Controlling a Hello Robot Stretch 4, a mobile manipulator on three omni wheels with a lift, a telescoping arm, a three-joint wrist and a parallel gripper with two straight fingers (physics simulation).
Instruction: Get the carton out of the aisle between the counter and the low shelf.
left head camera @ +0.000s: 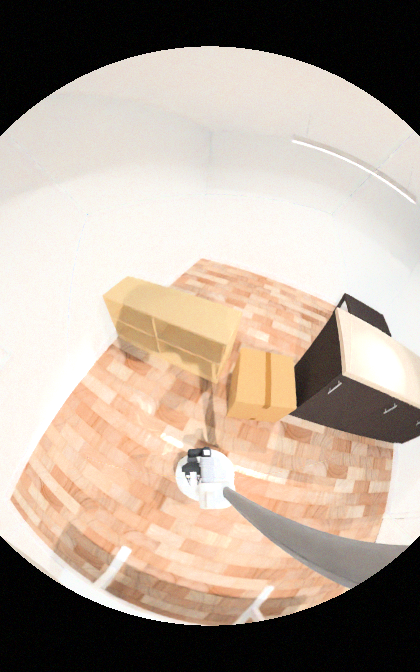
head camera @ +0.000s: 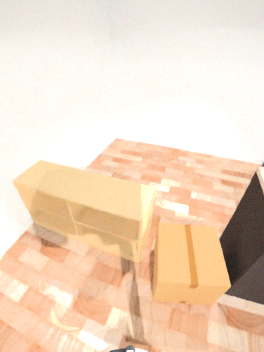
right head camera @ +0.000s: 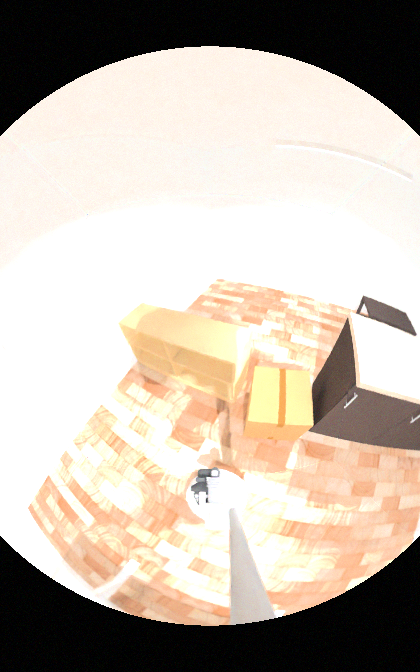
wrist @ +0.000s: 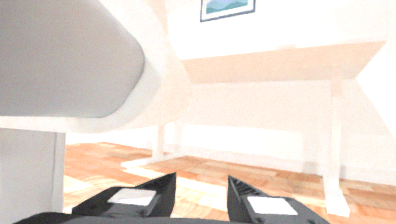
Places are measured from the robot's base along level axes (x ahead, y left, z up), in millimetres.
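Pixels of known places: gripper, fingertip midpoint: [wrist: 201, 189].
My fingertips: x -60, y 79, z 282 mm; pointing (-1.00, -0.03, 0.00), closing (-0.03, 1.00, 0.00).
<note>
Ahead of a thing's pixels: the offset from my fingertips to its top centre. "pt": to the spot under its first point. Level surfaces: height alone.
A tan carton @(dx +735, dy -559, dz +97 mm) [head camera: 207, 255] [left head camera: 282, 382] [right head camera: 298, 400] with a brown tape strip stands upright on the floor between the low shelf @(dz +300 mm) [head camera: 85, 192] [left head camera: 185, 310] [right head camera: 192, 330] and the dark counter [head camera: 245, 235] [left head camera: 360, 405] [right head camera: 370, 417]. Its right side is close to the counter's end; whether they touch is unclear. A narrow strip of floor shows between carton and shelf. The carton is ahead and to the right of my base. My gripper [wrist: 201, 189] is partly open and empty in the wrist view, over my base, pointing away from the carton.
A pale table @(dz +385 mm) [wrist: 285, 65] with white legs @(pt dx -981, dy +675, dz -78 mm) [wrist: 334, 150] [left head camera: 115, 567] stands behind my base, and a picture [wrist: 227, 7] hangs above it. White walls stand beyond the shelf. A dark piece [left head camera: 367, 310] [right head camera: 390, 316] stands behind the counter. Floor continues beyond the carton.
</note>
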